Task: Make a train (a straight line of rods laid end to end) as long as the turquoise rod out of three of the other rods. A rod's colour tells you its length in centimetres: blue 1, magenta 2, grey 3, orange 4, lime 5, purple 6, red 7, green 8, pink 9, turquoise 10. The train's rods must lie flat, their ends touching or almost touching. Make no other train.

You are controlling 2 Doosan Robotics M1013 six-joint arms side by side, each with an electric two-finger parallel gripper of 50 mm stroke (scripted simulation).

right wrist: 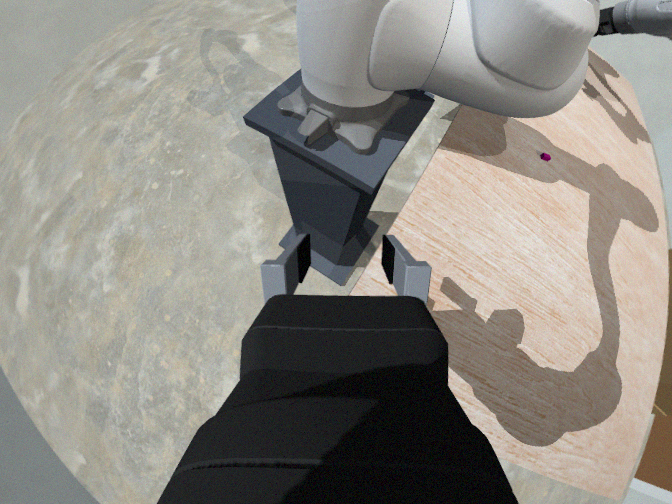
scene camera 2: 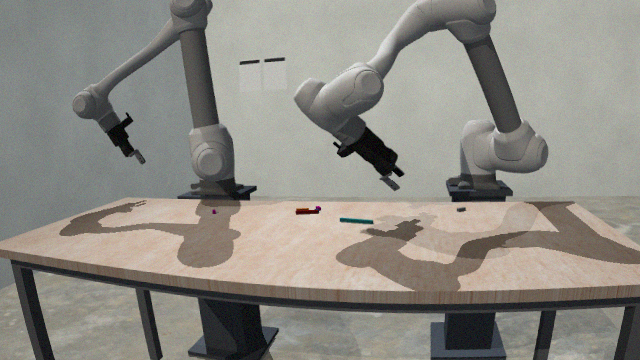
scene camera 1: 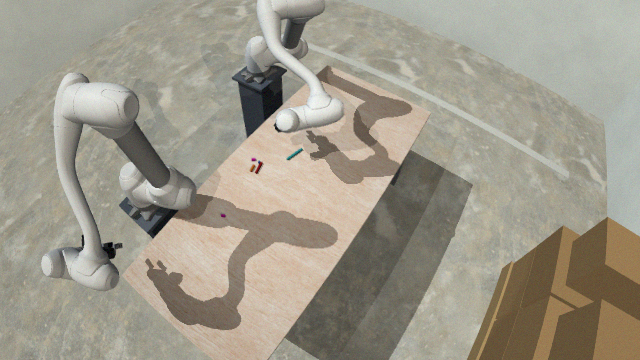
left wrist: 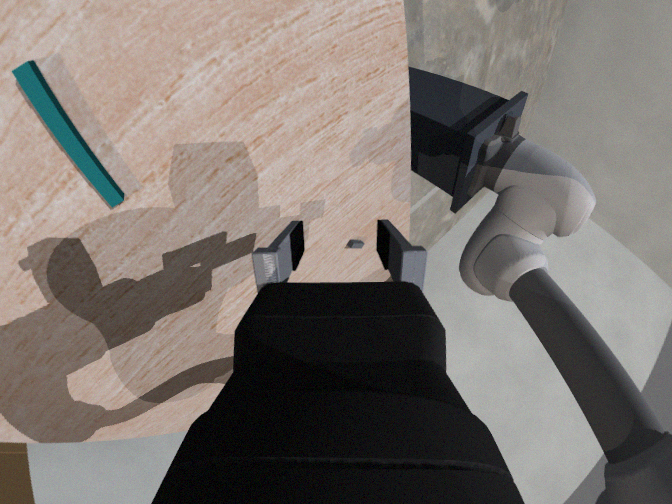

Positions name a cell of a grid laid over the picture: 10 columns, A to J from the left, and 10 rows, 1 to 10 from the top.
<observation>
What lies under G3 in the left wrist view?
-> An arm pedestal.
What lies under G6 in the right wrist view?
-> The right gripper.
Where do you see an arm pedestal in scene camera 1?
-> At E3
</observation>
